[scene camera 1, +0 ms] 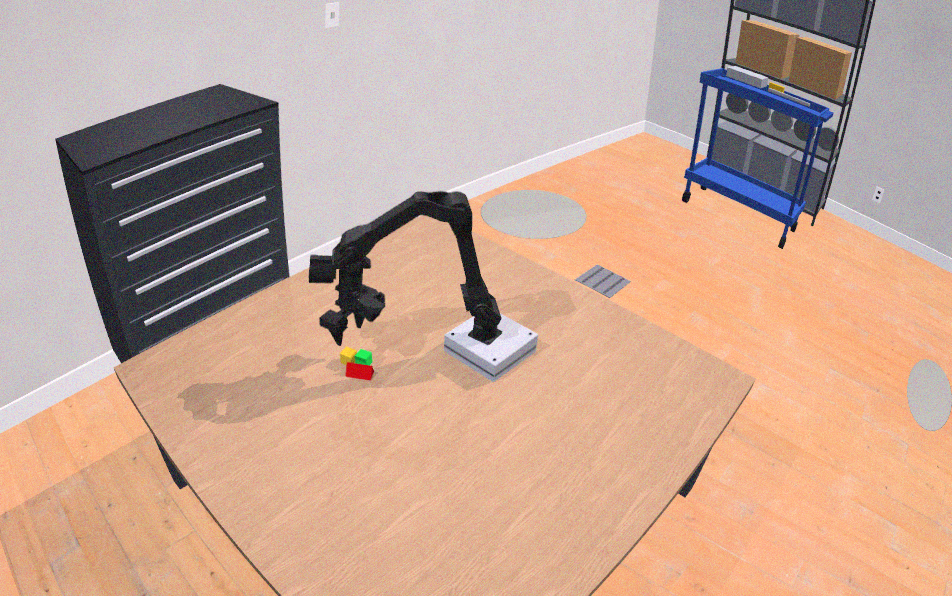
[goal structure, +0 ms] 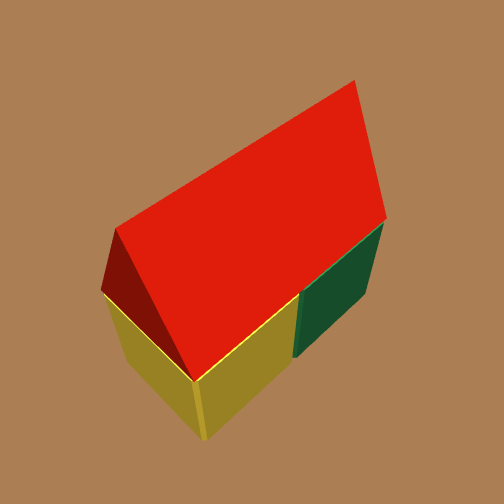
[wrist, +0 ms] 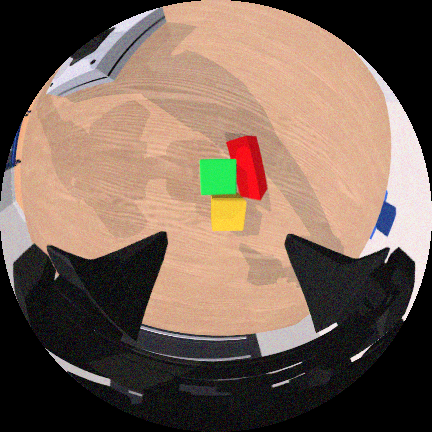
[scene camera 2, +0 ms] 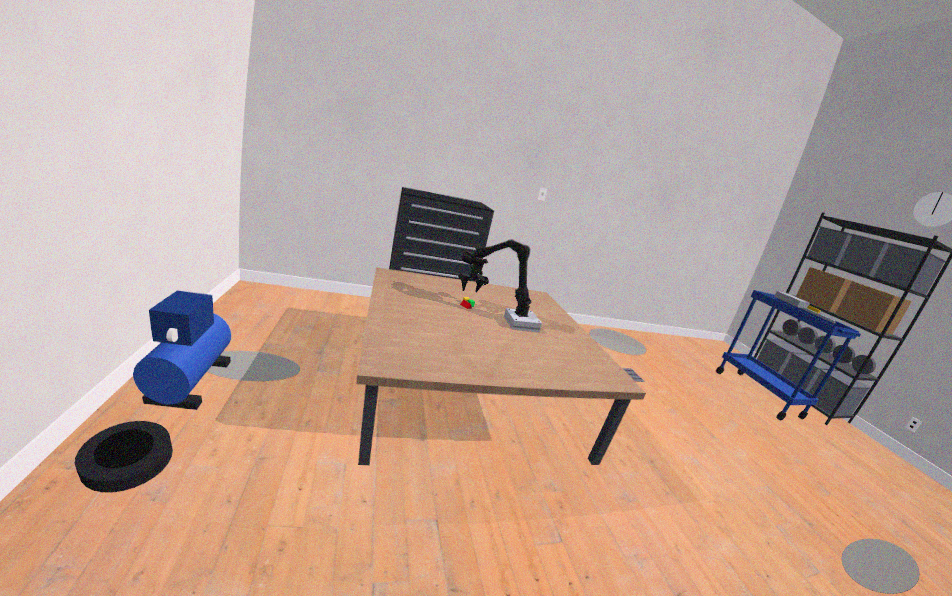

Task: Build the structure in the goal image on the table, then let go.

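Where they show: gripper, fingertip midpoint: [scene camera 1: 349, 336] [wrist: 228, 239] [scene camera 2: 469, 291]; arm's base, origin of the base link: [scene camera 1: 485, 334] [scene camera 2: 521, 314].
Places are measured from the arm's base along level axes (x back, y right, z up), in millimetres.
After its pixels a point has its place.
Note:
A green block [scene camera 1: 363, 356] @[x -244, y 197, z -23 mm] [scene camera 2: 472, 303] @[x -234, y 188, z -34 mm] [wrist: 218, 177] @[x -237, y 205, z -23 mm] sits close against the long side of a red oblong block [scene camera 1: 359, 371] @[x -278, y 182, z -41 mm] [scene camera 2: 465, 304] @[x -279, y 183, z -42 mm] [wrist: 251, 170] @[x -268, y 192, z -30 mm] and partly overlaps it in the wrist view. A yellow block [scene camera 1: 347, 355] @[x -268, y 231, z -23 mm] [wrist: 228, 214] @[x -255, y 238, z -23 mm] is beside the green block, very near or touching, on the side toward the fingers in the wrist view. I cannot tell whether anything lies under the green block. My gripper [scene camera 1: 349, 334] @[x -248, y 240, z 21 mm] [scene camera 2: 470, 289] @[x -248, y 240, z 21 mm] [wrist: 228, 239] @[x -248, y 240, z 21 mm] is open and empty, above the blocks, with its fingers wide apart.
The blocks are on the wooden table [scene camera 1: 435, 456] @[x -372, y -126, z -56 mm] [scene camera 2: 449, 351] @[x -517, y -343, z -56 mm] [wrist: 320, 105] @[x -369, y 45, z -55 mm]. The arm's pale base [scene camera 1: 491, 345] @[x -28, y -38, z 0 mm] [scene camera 2: 522, 318] @[x -20, y -56, z 0 mm] [wrist: 107, 60] stands on the table near them. A dark drawer cabinet [scene camera 1: 189, 210] [scene camera 2: 442, 224] stands behind the table edge.

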